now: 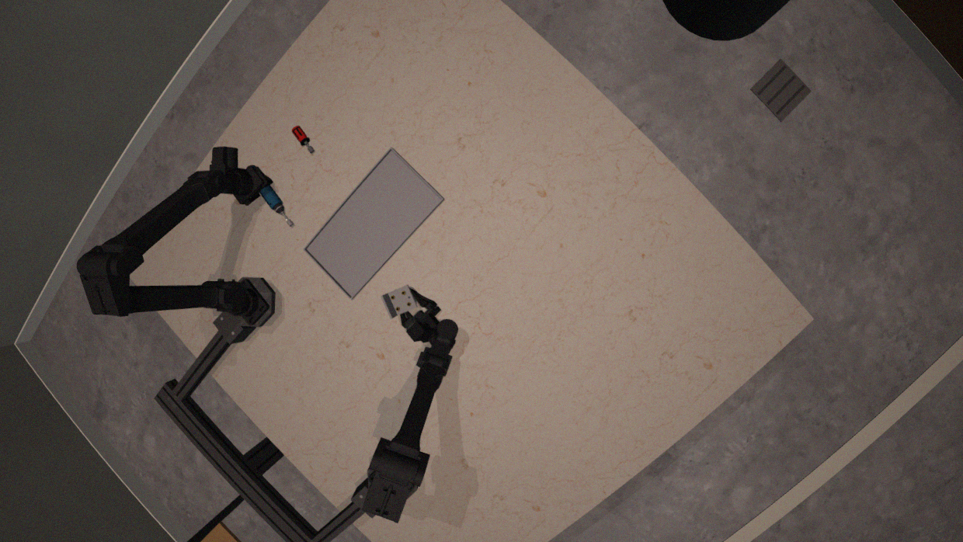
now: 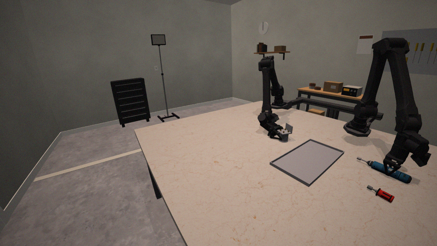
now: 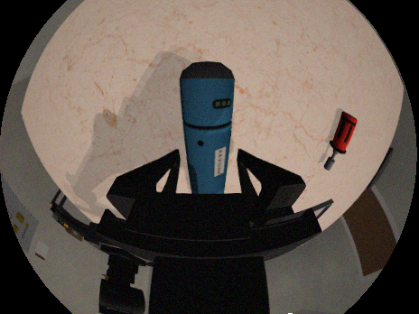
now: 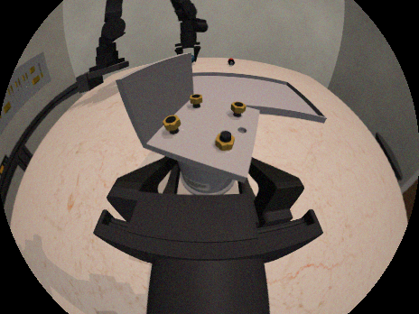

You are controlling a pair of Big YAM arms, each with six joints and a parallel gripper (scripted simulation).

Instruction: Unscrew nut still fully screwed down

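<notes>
The joint module lies 10 mm above my right hand. The rest, counted from my right hand: flat grey tray: 240 mm to the left, 50 mm ahead, 20 mm below; red-handled screwdriver: 580 mm to the left, 50 mm ahead, 10 mm below; grey bracket: 50 mm above.
</notes>
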